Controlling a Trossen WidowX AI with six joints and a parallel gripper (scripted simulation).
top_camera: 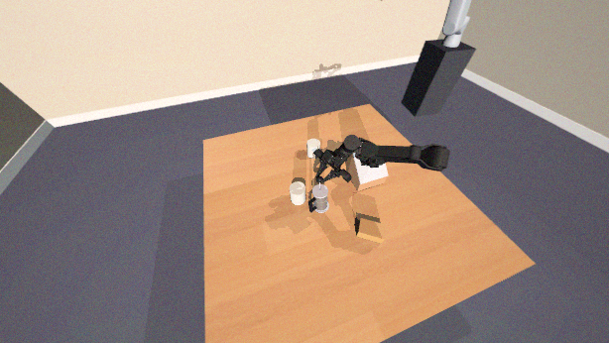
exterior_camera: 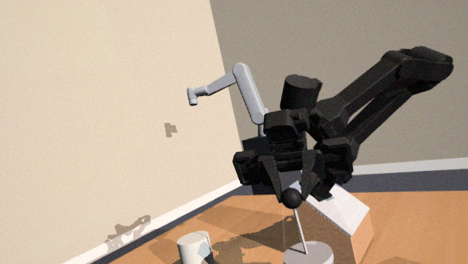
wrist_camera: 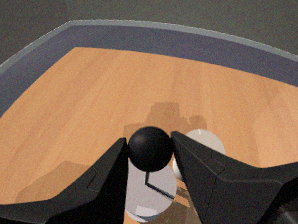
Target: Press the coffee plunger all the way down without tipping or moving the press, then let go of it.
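The coffee press lies 1 cm to the left of my gripper tip and 11 cm below it. From my gripper tip the other things lie so: small box: 20 cm behind, 18 cm to the left, 20 cm below.
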